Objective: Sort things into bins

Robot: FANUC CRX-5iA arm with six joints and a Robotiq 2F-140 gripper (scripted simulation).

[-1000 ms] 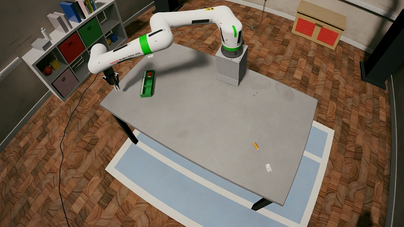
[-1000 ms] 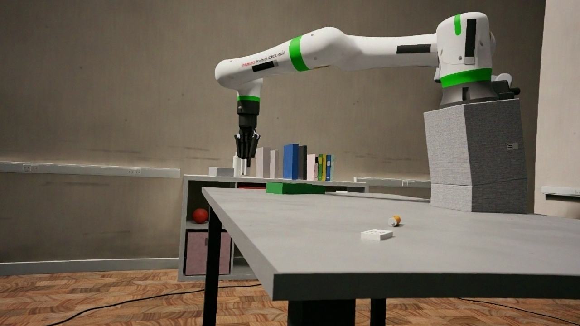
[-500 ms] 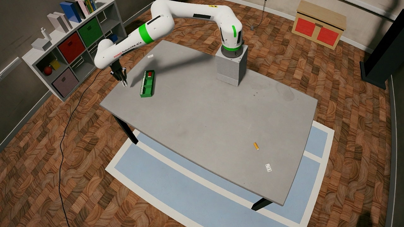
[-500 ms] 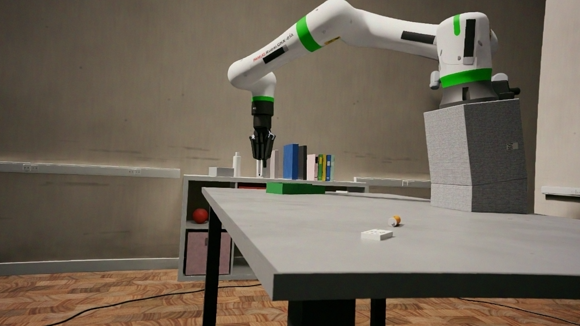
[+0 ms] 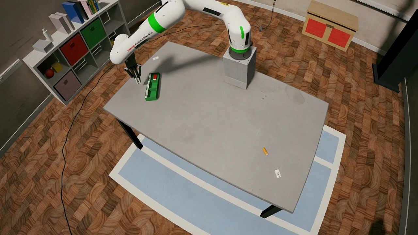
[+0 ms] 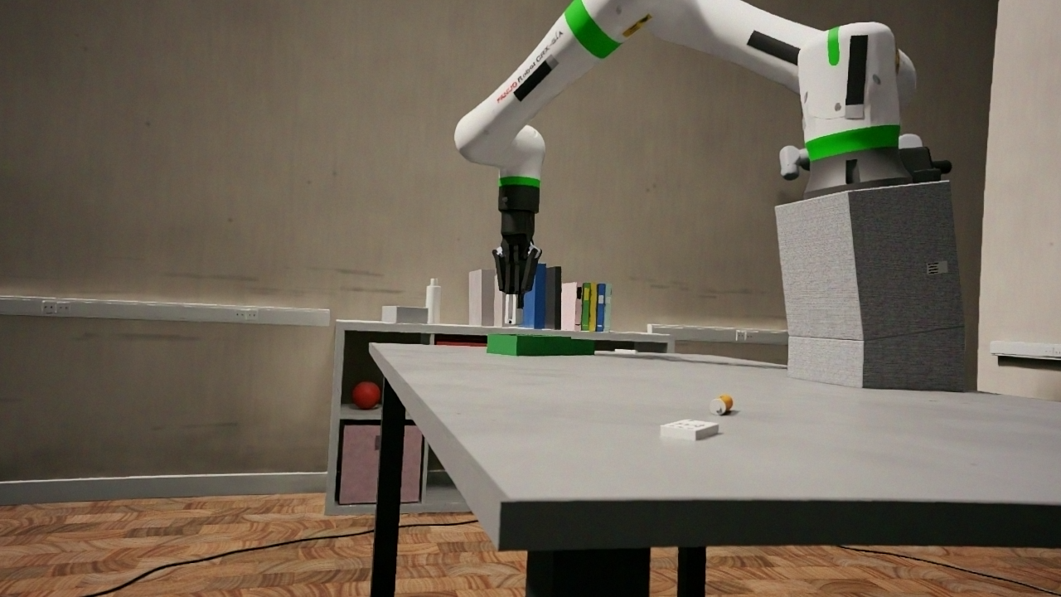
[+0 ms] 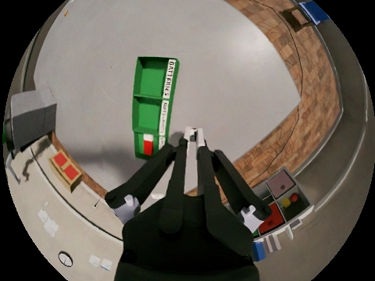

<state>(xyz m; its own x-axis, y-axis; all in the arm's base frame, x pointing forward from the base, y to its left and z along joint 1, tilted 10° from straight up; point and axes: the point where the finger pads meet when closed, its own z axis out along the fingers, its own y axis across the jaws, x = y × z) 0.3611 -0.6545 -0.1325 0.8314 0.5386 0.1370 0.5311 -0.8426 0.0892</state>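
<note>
Right now the red piece is 110 mm behind my hand, 80 mm below it and 60 mm to the left of it. From my hand the other things lie so: orange cylinder 1010 mm to the left, 130 mm ahead, 90 mm below.
</note>
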